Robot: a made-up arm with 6 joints. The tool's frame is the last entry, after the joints. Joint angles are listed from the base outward.
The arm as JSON. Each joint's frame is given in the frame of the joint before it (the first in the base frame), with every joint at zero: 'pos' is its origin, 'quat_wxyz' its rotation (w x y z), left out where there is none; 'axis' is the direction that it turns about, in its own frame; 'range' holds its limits. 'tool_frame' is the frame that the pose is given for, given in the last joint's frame.
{
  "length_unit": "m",
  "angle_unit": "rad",
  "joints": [
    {
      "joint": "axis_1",
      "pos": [
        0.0,
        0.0,
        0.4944
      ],
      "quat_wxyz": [
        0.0,
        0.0,
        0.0,
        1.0
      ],
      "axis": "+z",
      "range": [
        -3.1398,
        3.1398
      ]
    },
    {
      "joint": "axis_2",
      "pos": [
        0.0,
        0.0,
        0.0
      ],
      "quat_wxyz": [
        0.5,
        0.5,
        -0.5,
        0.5
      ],
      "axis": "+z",
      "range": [
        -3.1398,
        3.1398
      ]
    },
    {
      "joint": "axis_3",
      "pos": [
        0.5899,
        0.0,
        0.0
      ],
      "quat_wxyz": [
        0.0,
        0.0,
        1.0,
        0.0
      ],
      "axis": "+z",
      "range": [
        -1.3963,
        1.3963
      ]
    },
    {
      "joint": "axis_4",
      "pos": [
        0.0,
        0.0,
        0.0
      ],
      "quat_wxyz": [
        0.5,
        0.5,
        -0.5,
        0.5
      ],
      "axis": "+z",
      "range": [
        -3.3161,
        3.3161
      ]
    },
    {
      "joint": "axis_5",
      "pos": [
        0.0,
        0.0,
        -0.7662
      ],
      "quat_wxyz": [
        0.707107,
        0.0,
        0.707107,
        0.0
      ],
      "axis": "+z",
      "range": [
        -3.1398,
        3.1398
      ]
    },
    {
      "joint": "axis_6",
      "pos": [
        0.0,
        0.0,
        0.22
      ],
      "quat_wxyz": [
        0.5,
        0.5,
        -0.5,
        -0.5
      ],
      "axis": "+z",
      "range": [
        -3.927,
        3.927
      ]
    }
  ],
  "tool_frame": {
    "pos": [
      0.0,
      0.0,
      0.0
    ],
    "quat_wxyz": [
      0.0,
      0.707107,
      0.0,
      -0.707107
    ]
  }
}
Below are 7 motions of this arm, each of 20 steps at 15 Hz.
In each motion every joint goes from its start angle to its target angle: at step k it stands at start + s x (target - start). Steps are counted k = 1, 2, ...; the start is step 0. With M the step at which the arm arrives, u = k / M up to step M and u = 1 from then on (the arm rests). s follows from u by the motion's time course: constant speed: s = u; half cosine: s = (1 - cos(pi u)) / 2; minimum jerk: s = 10 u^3 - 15 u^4 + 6 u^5.
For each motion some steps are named. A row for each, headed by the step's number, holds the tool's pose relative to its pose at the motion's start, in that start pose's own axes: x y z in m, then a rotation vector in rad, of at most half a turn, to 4 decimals.
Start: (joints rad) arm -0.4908 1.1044 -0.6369 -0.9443 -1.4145 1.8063
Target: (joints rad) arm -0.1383 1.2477 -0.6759 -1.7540 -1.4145 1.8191
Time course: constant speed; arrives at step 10
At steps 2, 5, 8, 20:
2: 0.0531 0.0030 0.0020 0.0494 -0.0850 -0.0127
5: 0.1298 0.0087 0.0033 0.1271 -0.2088 -0.0478
8: 0.2022 0.0141 0.0024 0.2049 -0.3280 -0.1030
20: 0.2475 0.0163 0.0007 0.2544 -0.4051 -0.1511

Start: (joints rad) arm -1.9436 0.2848 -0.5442 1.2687 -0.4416 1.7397
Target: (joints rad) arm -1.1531 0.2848 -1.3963 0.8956 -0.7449 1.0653
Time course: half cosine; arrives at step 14
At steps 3, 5, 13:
3: 0.0011 -0.0543 0.0789 0.0039 -0.0840 -0.0010
5: -0.0069 -0.1154 0.2116 -0.0042 -0.2056 0.0313
13: -0.0815 -0.0211 0.6730 -0.1554 -0.3578 0.4779

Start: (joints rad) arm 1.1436 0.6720 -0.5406 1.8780 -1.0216 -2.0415
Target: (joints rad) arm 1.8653 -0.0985 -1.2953 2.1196 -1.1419 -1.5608
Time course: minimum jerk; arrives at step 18
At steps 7, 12, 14, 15, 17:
7: -0.2276 -0.0288 -0.0531 -0.2554 -0.2185 0.1295
12: -0.4862 -0.1644 -0.2437 -0.6316 -0.6340 0.2813
14: -0.5234 -0.2131 -0.3081 -0.7211 -0.7580 0.3088
15: -0.5318 -0.2285 -0.3283 -0.7473 -0.7969 0.3160
17: -0.5376 -0.2413 -0.3451 -0.7684 -0.8295 0.3216

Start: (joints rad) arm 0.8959 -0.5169 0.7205 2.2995 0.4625 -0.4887
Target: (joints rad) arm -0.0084 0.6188 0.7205 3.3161 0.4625 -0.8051
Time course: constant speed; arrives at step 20
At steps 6, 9, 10, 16, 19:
6: 0.2556 0.4599 -0.0001 -0.2483 0.1151 0.5439
9: 0.2781 0.7234 -0.0631 -0.3533 0.1744 0.8155
10: 0.2683 0.8107 -0.0913 -0.3847 0.1938 0.9059
16: 0.0326 1.2767 -0.2991 -0.5249 0.2976 1.4455
19: -0.1842 1.4469 -0.3987 -0.5570 0.3362 1.7111

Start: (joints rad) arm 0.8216 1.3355 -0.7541 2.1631 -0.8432 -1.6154
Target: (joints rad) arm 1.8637 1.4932 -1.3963 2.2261 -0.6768 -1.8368
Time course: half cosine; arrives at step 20
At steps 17, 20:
17: -0.1560 0.1323 -0.5638 -0.9918 0.2443 -0.1357
20: -0.1621 0.1122 -0.5920 -1.0373 0.2737 -0.1660

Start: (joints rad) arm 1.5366 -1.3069 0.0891 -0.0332 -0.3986 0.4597
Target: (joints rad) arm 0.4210 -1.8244 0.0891 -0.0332 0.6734 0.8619
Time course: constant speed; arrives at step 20
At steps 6, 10, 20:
6: -0.1578 0.1374 0.1794 -0.4386 -0.3595 -0.3285
10: -0.2408 0.2935 0.2690 -0.7553 -0.6141 -0.4947
20: -0.3373 0.8165 0.2959 -1.5220 -1.3482 -0.6670

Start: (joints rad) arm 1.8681 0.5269 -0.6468 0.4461 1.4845 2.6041
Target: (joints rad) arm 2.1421 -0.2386 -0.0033 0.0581 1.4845 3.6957
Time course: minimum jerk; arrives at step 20
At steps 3, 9, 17, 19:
3: 0.0191 -0.0031 -0.0153 -0.0420 0.0329 -0.0134
9: 0.2419 -0.1167 -0.2778 -0.5648 0.5638 -0.1013
17: 0.2855 -0.4400 -0.7485 -0.9605 1.4538 0.1881
19: 0.2775 -0.4555 -0.7694 -0.9641 1.4919 0.2137

